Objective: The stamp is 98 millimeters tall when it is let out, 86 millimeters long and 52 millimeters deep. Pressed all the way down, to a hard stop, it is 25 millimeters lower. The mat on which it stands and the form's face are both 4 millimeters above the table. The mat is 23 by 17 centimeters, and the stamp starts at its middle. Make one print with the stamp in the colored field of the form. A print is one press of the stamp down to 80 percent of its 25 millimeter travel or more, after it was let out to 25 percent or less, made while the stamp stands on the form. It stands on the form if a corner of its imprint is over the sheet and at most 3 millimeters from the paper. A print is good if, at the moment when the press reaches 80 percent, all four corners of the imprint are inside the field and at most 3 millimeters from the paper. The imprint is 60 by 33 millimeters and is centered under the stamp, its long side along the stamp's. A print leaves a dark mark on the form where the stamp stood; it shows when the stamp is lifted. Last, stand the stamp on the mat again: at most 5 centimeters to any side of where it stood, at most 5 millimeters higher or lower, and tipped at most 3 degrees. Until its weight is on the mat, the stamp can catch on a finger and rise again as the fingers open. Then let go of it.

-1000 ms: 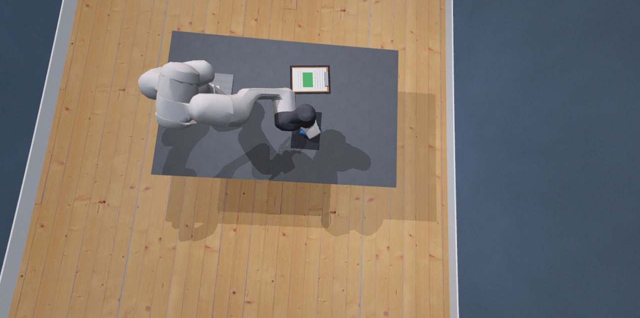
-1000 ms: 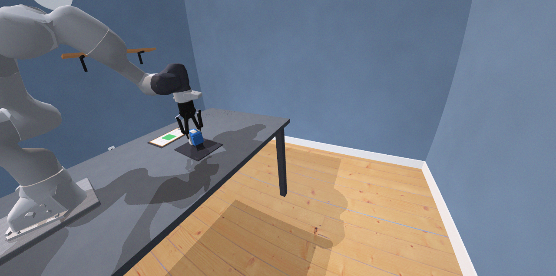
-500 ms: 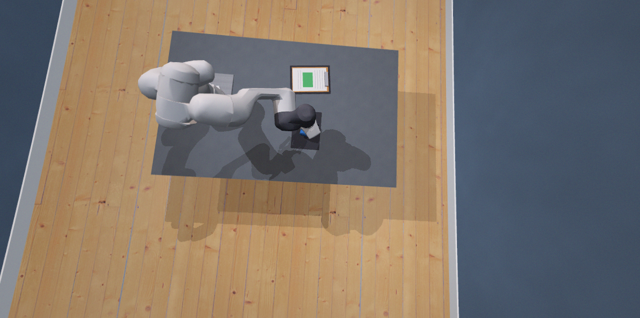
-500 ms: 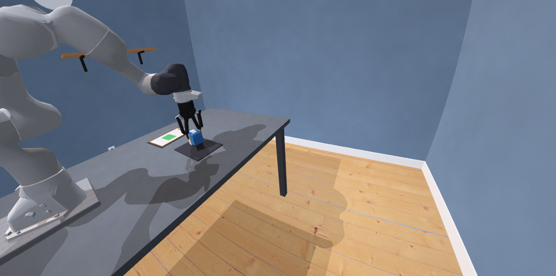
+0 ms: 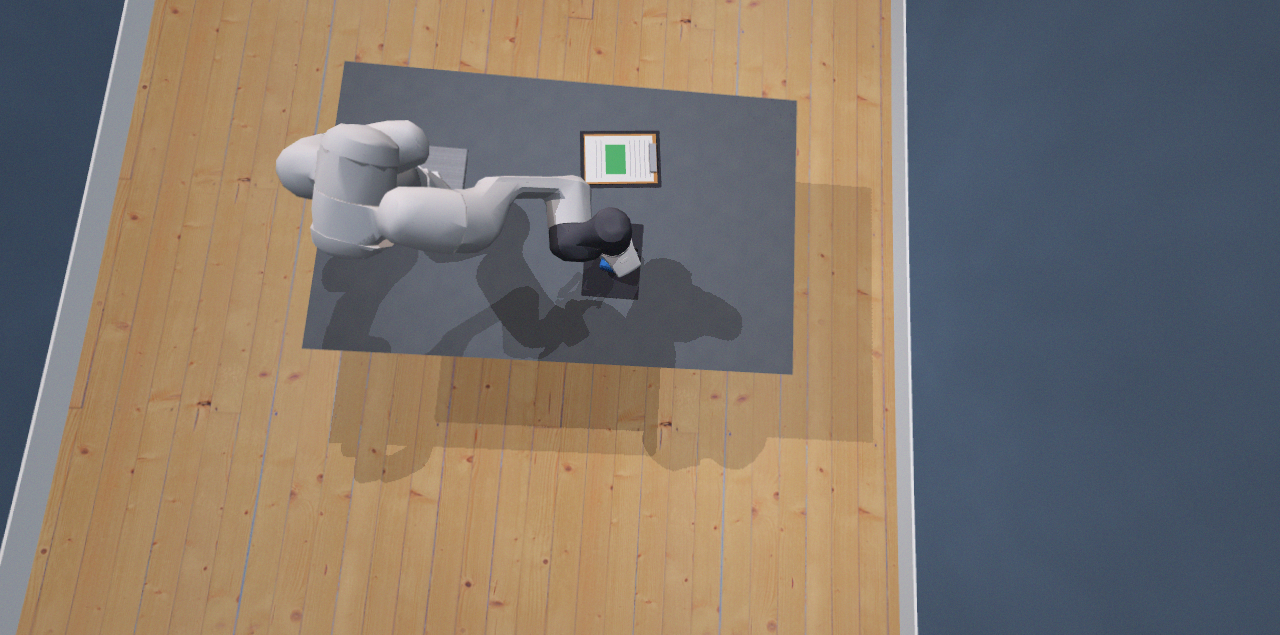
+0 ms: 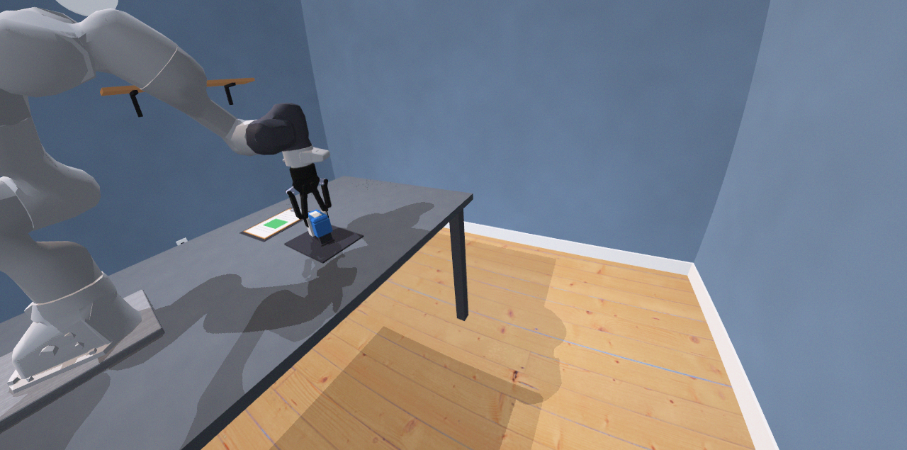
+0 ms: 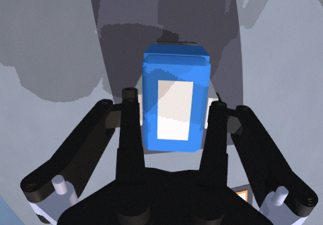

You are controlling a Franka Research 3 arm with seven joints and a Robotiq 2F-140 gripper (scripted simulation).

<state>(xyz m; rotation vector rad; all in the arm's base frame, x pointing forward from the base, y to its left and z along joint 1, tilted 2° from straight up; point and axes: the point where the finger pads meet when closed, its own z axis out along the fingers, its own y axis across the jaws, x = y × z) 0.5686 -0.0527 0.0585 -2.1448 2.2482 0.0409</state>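
Right now the form is 30 mm behind my hand, 320 mm to the left of it and 60 mm below it. From my hand the other things lie so: blue stamp: 20 mm below; then dark mat: 70 mm below.
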